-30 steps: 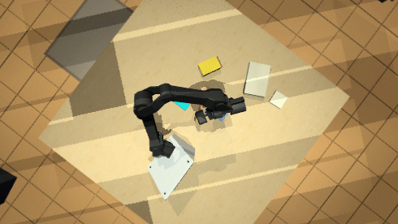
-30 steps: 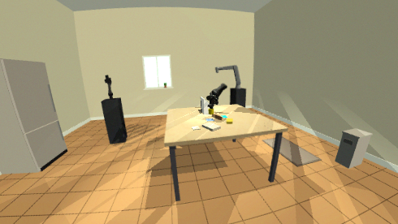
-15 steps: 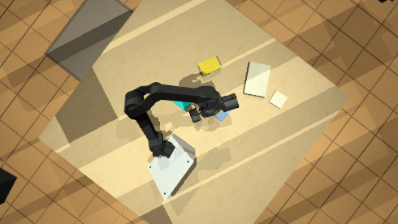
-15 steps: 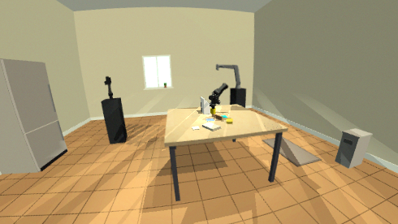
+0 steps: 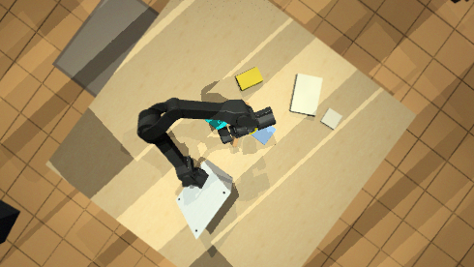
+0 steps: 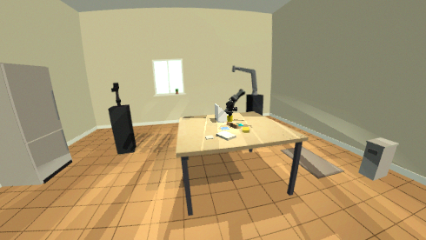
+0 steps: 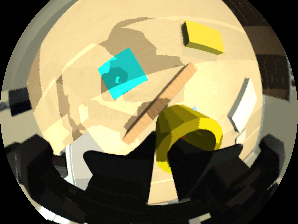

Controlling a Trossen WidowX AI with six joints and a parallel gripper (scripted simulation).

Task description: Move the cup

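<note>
The cyan pad is 12 cm to the left of my gripper tip, 12 cm below it and 1 cm behind it. Round my gripper tip: long wooden stick (10 cm below, 2 cm ahead, 1 cm to the left); yellow cup (2 cm to the right, 2 cm ahead); light blue pad (12 cm below, 9 cm to the right, 4 cm ahead).
</note>
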